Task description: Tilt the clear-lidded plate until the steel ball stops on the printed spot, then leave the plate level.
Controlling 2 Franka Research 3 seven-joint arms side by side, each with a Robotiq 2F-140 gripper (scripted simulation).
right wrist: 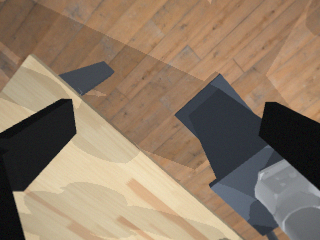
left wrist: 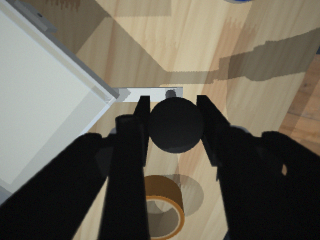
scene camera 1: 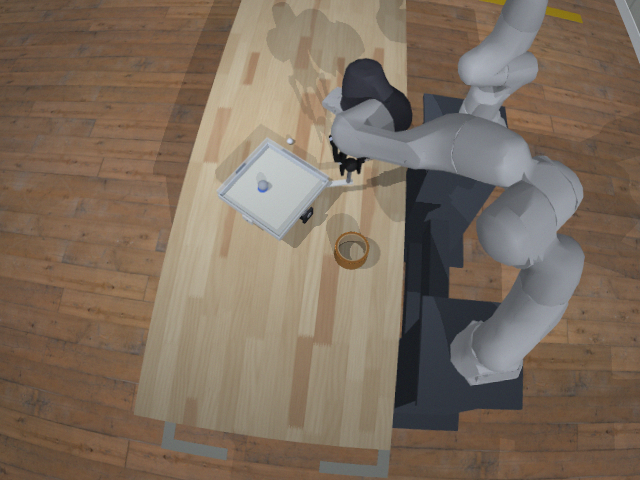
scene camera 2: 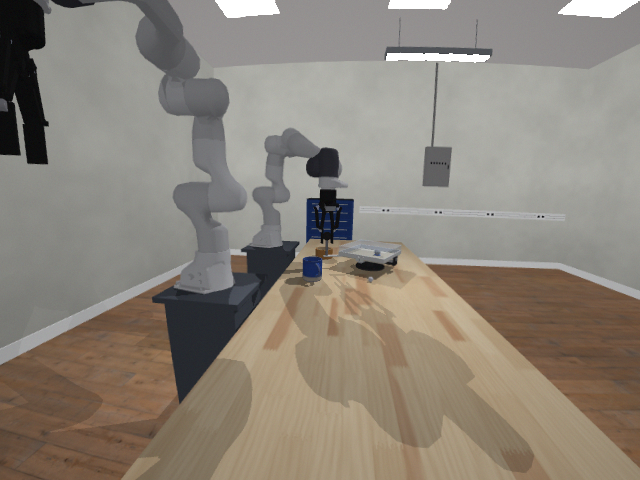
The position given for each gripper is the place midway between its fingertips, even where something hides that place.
Observation:
In view: the left gripper point(left wrist: 173, 110), the right gripper point(scene camera 2: 24, 160) and an orange-brown ring point(scene camera 1: 355, 237).
The right gripper also shows in the right wrist view point(right wrist: 168, 117). The right wrist view misses the orange-brown ring: it is out of frame.

